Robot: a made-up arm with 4 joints. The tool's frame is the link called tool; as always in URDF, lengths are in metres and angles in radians.
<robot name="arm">
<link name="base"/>
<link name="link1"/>
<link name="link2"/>
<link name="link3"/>
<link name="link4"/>
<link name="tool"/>
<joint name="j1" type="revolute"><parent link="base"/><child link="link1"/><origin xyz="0 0 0.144" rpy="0 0 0"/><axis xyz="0 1 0"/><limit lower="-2.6" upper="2.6"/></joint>
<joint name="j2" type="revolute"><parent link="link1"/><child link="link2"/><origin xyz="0.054 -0.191 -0.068" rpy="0 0 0"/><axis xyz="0 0 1"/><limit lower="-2.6" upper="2.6"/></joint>
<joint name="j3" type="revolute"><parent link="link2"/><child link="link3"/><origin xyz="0.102 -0.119 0.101" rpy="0 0 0"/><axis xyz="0 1 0"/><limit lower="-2.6" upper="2.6"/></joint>
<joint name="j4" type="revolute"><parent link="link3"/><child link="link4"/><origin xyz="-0.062 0.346 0.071" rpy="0 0 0"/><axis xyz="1 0 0"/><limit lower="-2.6" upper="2.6"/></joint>
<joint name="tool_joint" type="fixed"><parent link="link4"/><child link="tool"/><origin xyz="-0.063 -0.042 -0.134" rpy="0 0 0"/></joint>
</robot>
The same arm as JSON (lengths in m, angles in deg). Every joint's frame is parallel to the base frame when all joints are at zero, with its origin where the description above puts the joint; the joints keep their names.
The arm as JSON. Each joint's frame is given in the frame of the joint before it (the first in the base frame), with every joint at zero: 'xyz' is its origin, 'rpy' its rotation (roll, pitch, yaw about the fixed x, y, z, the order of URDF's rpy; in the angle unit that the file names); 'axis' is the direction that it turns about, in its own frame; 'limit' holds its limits. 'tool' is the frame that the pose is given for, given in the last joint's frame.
{"units": {"length": "m", "angle": "deg"}, "joints": [{"name": "j1", "type": "revolute", "origin": {"xyz": [0.0, 0.0, 0.144], "rpy": [0.0, 0.0, 0.0]}, "axis": "+y", "limit": {"lower": -148.97, "upper": 148.97}}, {"name": "j2", "type": "revolute", "origin": {"xyz": [0.054, -0.191, -0.068], "rpy": [0.0, 0.0, 0.0]}, "axis": "+z", "limit": {"lower": -148.97, "upper": 148.97}}, {"name": "j3", "type": "revolute", "origin": {"xyz": [0.102, -0.119, 0.101], "rpy": [0.0, 0.0, 0.0]}, "axis": "+y", "limit": {"lower": -148.97, "upper": 148.97}}, {"name": "j4", "type": "revolute", "origin": {"xyz": [-0.062, 0.346, 0.071], "rpy": [0.0, 0.0, 0.0]}, "axis": "+x", "limit": {"lower": -148.97, "upper": 148.97}}], "tool": {"origin": {"xyz": [-0.063, -0.042, -0.134], "rpy": [0.0, 0.0, 0.0]}}}
